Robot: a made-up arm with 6 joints. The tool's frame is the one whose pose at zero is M. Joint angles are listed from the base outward.
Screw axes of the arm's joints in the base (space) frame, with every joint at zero. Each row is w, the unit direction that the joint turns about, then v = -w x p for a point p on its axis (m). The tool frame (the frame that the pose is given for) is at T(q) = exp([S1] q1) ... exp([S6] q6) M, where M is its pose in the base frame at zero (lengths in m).
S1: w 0 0 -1 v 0 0 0
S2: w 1 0 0 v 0 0.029 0.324
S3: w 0 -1 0 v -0.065 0 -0.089
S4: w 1 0 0 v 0 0.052 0.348
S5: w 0 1 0 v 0.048 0 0.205
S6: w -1 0 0 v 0 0.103 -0.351
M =
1 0 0 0.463
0 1 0 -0.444
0 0 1 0.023
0 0 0 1
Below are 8 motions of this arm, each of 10 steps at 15 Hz.
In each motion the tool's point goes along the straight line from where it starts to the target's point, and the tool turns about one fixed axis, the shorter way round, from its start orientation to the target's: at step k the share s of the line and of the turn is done. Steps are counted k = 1, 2, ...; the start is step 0. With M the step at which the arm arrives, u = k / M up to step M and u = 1 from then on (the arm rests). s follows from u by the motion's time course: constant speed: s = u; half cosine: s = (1 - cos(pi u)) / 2; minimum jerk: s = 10 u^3 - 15 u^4 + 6 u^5.
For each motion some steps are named. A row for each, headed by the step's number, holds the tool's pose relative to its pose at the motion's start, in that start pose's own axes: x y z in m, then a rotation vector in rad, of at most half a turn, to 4 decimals.
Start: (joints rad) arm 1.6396 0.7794 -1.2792 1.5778 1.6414 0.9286
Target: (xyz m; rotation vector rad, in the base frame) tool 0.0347 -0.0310 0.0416 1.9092 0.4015 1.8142
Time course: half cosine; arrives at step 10
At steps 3, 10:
3: -0.0147 -0.0207 -0.0521 0.1827 0.1766 -0.0037
10: -0.0713 -0.1004 -0.2526 0.8864 0.8569 -0.0177

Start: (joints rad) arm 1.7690 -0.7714 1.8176 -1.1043 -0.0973 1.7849
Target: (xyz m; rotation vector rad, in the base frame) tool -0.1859 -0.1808 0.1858 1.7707 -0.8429 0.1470
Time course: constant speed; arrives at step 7
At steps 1, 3, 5, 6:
1: -0.0123 -0.0005 0.0238 0.0045 -0.0897 -0.0027
3: -0.0368 -0.0015 0.0714 0.0135 -0.2692 -0.0081
5: -0.0613 -0.0025 0.1190 0.0225 -0.4487 -0.0135
6: -0.0736 -0.0031 0.1428 0.0270 -0.5385 -0.0162

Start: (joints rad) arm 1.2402 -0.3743 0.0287 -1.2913 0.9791 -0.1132
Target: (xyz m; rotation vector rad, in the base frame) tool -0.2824 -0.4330 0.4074 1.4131 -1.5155 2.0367
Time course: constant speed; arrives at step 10
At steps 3, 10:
3: -0.0555 -0.0653 0.0199 -0.0763 0.0840 -0.2486
10: -0.1849 -0.2178 0.0665 -0.2544 0.2801 -0.8287

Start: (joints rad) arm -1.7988 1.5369 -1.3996 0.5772 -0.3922 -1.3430
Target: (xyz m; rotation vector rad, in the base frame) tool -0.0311 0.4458 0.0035 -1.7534 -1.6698 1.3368
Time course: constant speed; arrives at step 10
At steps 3, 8, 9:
3: -0.0186 0.1126 -0.0550 0.2995 0.1755 0.2880
8: -0.0497 0.3002 -0.1467 0.7987 0.4681 0.7680
9: -0.0559 0.3377 -0.1651 0.8985 0.5266 0.8640

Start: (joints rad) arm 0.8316 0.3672 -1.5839 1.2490 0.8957 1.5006
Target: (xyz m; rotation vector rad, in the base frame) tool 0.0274 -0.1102 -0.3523 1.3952 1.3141 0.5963
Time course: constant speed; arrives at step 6
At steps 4, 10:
4: -0.0376 -0.0762 -0.1072 0.1777 0.1769 -0.0144
10: -0.0564 -0.1143 -0.1607 0.2666 0.2653 -0.0216

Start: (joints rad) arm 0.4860 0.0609 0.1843 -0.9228 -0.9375 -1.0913
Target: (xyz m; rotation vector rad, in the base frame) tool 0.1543 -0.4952 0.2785 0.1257 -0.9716 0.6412
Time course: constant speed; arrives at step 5
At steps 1, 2, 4, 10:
1: 0.0071 0.0054 -0.0016 0.0398 -0.0629 0.0486
2: 0.0142 0.0108 -0.0031 0.0796 -0.1259 0.0971
4: 0.0284 0.0215 -0.0062 0.1592 -0.2518 0.1942
10: 0.0355 0.0269 -0.0078 0.1989 -0.3147 0.2428

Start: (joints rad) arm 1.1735 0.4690 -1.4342 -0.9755 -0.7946 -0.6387
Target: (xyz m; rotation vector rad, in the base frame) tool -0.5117 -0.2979 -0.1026 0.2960 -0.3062 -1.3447
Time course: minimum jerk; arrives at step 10
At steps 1, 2, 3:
1: -0.0046 0.0008 -0.0003 -0.0016 -0.0081 -0.0072
2: -0.0314 0.0055 -0.0020 -0.0111 -0.0546 -0.0486
3: -0.0883 0.0155 -0.0057 -0.0313 -0.1536 -0.1369

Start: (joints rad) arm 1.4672 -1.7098 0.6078 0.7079 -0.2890 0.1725
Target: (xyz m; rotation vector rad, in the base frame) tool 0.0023 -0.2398 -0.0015 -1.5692 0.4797 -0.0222
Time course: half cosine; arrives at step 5
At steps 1, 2, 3, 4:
1: 0.0018 0.0149 0.0051 -0.0490 -0.0219 0.0393
2: 0.0065 0.0538 0.0186 -0.1775 -0.0791 0.1423
3: 0.0123 0.1019 0.0351 -0.3362 -0.1498 0.2696
4: 0.0169 0.1408 0.0486 -0.4646 -0.2070 0.3725

